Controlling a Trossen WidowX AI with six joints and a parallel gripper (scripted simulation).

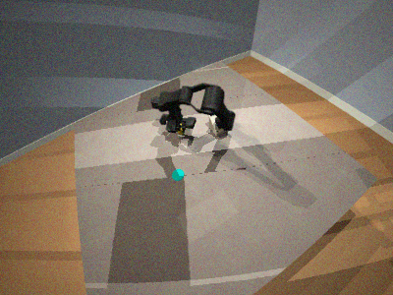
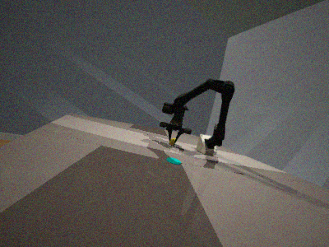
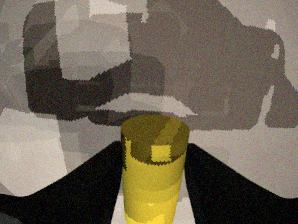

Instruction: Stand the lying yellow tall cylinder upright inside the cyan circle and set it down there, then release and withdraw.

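My gripper tip is now 22 cm to the right of the cyan circle, 12 cm short of it and 2 cm above it. Also, from my gripper tip: yellow tall cylinder 1 cm to the right, 1 cm behind.
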